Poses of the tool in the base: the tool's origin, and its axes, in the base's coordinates. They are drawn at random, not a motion.
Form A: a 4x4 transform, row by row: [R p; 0 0 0 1], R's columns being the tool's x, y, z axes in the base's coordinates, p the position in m. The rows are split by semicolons.
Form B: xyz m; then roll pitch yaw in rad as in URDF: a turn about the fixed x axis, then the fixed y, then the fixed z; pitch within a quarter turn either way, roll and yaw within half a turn. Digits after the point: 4 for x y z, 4 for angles.
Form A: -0.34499, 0.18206, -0.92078, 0.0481; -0.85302, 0.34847, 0.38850, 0.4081; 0.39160, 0.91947, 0.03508, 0.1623; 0, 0, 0, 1
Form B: 0.0481, 0.4081, 0.1623, 1.5327, -0.4024, -1.9551
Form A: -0.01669, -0.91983, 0.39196, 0.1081; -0.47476, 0.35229, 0.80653, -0.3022; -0.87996, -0.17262, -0.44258, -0.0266; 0, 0, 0, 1
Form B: 0.1081, -0.3022, -0.0266, -2.7697, 1.0758, -1.6059
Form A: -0.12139, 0.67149, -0.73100, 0.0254; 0.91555, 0.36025, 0.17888, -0.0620; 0.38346, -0.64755, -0.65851, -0.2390; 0, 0, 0, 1
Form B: 0.0254, -0.0620, -0.2390, -2.3646, -0.3935, 1.7026
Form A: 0.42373, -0.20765, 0.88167, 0.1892; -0.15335, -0.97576, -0.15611, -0.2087; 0.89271, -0.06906, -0.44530, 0.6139; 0, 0, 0, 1
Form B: 0.1892, -0.2087, 0.6139, -2.9877, -1.1033, -0.3472
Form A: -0.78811, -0.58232, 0.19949, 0.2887; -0.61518, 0.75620, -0.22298, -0.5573; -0.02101, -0.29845, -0.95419, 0.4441; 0, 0, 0, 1
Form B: 0.2887, -0.5573, 0.4441, -2.8385, 0.0210, -2.4788
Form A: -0.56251, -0.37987, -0.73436, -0.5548; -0.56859, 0.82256, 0.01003, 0.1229; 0.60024, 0.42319, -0.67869, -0.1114; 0, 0, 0, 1
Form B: -0.5548, 0.1229, -0.1114, 2.5840, -0.6438, -2.3508
